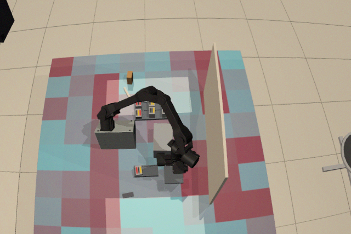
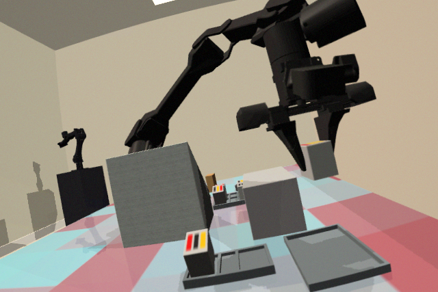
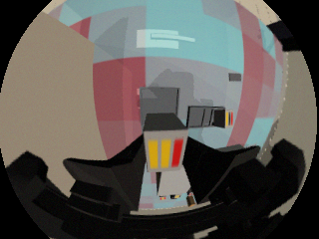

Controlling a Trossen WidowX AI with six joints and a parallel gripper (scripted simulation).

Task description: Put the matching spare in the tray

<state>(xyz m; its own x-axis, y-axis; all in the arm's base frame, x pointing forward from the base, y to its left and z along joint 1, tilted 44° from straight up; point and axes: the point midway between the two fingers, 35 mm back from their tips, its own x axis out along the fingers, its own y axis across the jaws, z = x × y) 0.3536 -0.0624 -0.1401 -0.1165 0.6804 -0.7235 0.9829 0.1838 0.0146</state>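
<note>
Now: the tray 10 mm behind my gripper tip and 120 mm below it. Round my gripper tip: upright board: 170 mm ahead, 180 mm to the left, 100 mm above.
</note>
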